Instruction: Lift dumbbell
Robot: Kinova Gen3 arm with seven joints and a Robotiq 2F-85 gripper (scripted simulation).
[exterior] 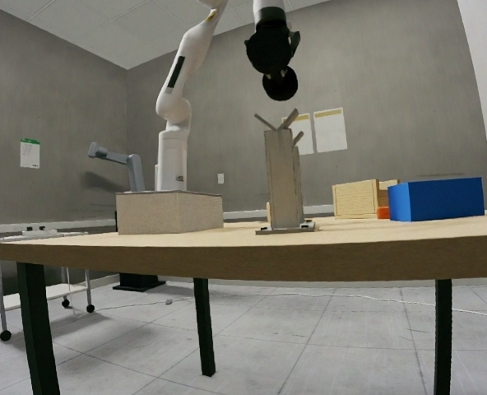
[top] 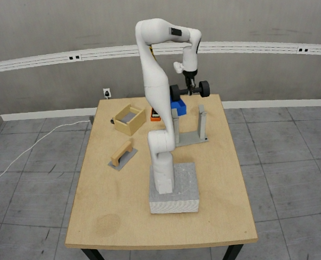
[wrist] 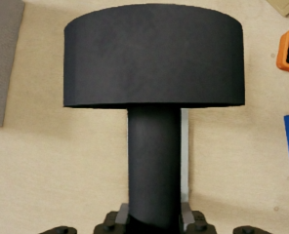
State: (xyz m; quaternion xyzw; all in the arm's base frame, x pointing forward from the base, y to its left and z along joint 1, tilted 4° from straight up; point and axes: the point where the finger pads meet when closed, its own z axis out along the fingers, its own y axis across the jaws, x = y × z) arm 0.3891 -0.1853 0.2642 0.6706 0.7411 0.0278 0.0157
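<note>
My gripper is now right at the black dumbbell. Round my hand: cradle 250 mm below; then wooden box 360 mm to the left, 310 mm below, 180 mm ahead; then blue box 340 mm below, 300 mm ahead, 50 mm to the left.
</note>
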